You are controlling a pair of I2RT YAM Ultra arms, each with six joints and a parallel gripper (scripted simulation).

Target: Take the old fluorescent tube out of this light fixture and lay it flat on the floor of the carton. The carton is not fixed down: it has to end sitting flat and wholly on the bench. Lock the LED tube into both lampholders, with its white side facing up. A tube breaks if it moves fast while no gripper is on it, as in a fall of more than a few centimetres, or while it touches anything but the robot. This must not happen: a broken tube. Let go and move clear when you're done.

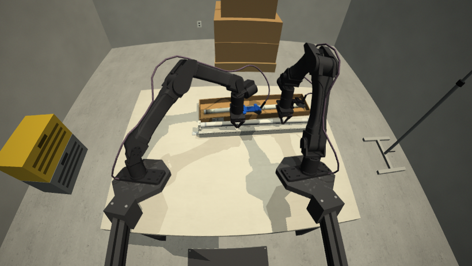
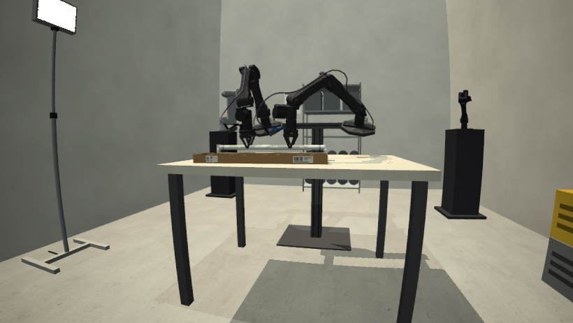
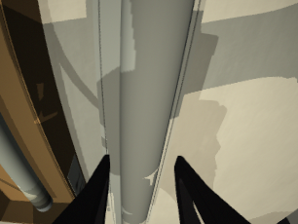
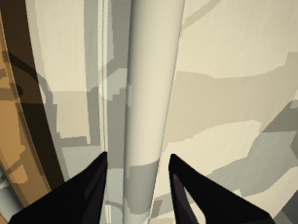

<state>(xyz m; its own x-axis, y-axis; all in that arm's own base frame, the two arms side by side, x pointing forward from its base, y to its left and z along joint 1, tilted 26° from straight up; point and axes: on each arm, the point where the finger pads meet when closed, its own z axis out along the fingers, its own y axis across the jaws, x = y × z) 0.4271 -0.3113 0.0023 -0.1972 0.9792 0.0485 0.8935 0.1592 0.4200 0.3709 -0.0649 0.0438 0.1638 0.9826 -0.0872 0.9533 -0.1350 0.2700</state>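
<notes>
The LED tube lies 110 mm to the right of my left hand and 10 mm ahead of it. Also, from my left hand: old fluorescent tube (160 mm ahead, 120 mm to the right, 50 mm below); white light fixture (120 mm to the right, 20 mm below, 10 mm ahead); brown carton (160 mm ahead, 120 mm to the right, 50 mm below).
The white light fixture lies 10 mm behind my right hand, 120 mm to the left of it and 20 mm below it. The rest, counted from my right hand: old fluorescent tube 140 mm ahead, 120 mm to the left, 60 mm below; LED tube 10 mm behind, 120 mm to the left, 10 mm below; brown carton 150 mm ahead, 120 mm to the left, 50 mm below.
</notes>
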